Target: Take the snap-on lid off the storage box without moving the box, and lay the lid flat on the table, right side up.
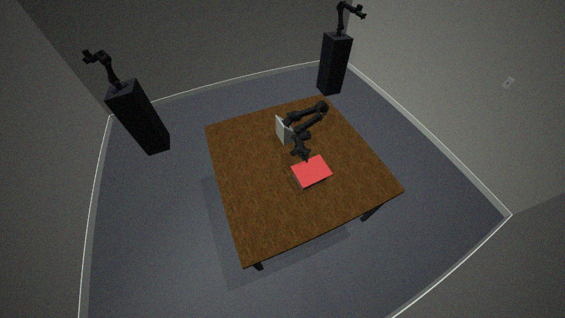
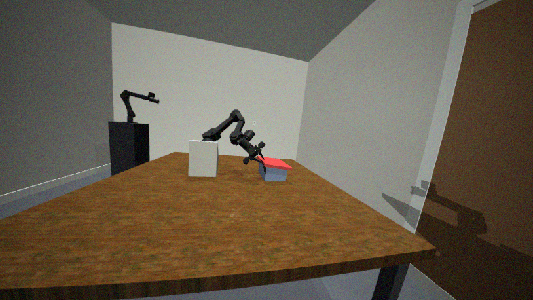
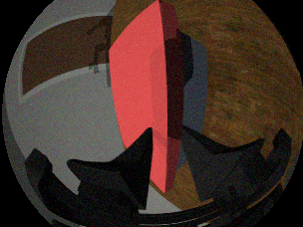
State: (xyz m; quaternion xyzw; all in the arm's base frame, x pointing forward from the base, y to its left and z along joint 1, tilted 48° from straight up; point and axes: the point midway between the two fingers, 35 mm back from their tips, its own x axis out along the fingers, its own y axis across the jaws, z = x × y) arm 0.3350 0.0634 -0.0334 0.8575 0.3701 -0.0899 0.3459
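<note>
Now: gripper tip 8 cm short of the lid and 1 cm to the right of it. From my gripper tip the other things lie so: storage box 7 cm ahead, 6 cm below, 1 cm to the left.
</note>
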